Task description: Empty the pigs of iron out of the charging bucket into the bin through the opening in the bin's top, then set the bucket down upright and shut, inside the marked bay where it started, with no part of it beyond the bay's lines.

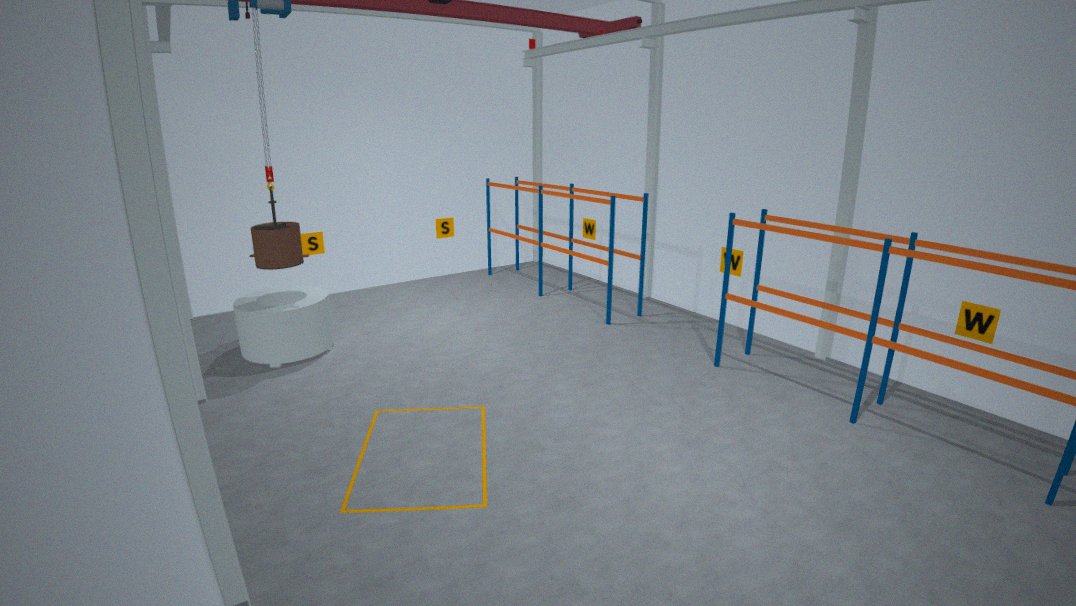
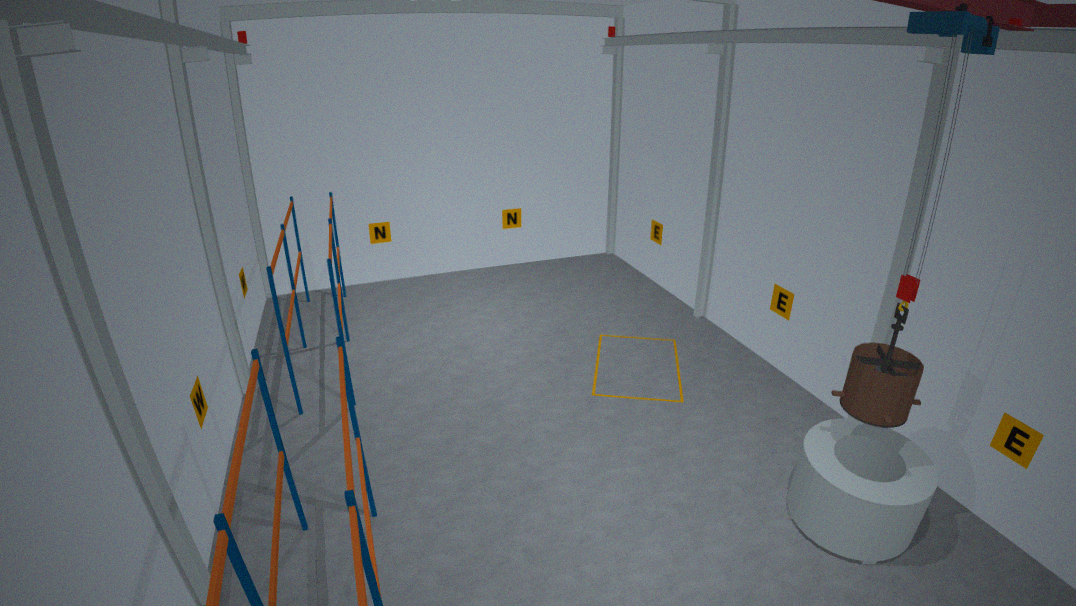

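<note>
The brown charging bucket (image 1: pixel 277 246) (image 2: pixel 880 389) hangs upright in the air, with a gap between it and the pale round bin (image 1: pixel 284 331) (image 2: pixel 854 504). It is roughly above the opening (image 2: pixel 869 454) in the bin's top. My hook (image 1: pixel 270 186) (image 2: pixel 902 307), below a red block, holds the bucket by its dark central rod. The bucket's underside and any pigs of iron inside it are hidden. The marked bay (image 1: pixel 414 508) (image 2: pixel 637 398) is a yellow outline on the floor, apart from the bin, and the bucket is outside it.
The blue trolley (image 1: pixel 259 7) (image 2: pixel 952 24) is high above the bucket, on the red girder (image 1: pixel 527 16). Blue and orange racks (image 1: pixel 540 240) (image 1: pixel 869 331) (image 2: pixel 279 440) stand along the W wall, across the floor from the bin. The bin stands near the E wall.
</note>
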